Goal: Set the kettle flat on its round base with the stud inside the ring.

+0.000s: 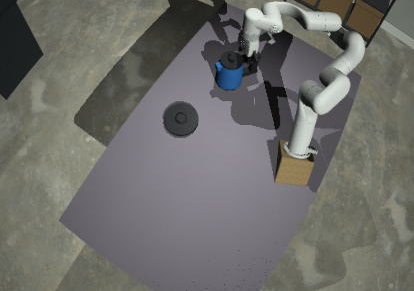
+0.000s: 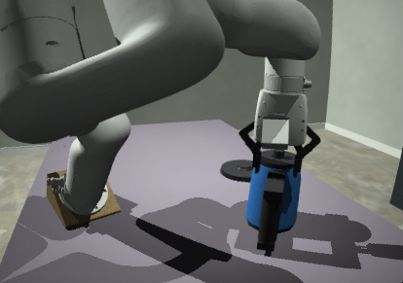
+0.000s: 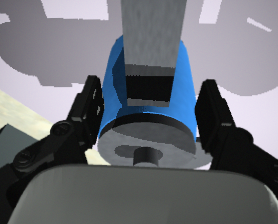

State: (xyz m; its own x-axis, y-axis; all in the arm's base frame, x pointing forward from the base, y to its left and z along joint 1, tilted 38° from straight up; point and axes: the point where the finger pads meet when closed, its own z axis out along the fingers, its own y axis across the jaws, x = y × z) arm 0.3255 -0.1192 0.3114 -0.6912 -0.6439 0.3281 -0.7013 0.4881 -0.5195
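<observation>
Now: hand 3 cm short of the blue kettle, 2 cm to the right of it and 8 cm above it. From my hand the other things lie so: round black base (16 cm ahead, 33 cm to the left, 16 cm below).
</observation>
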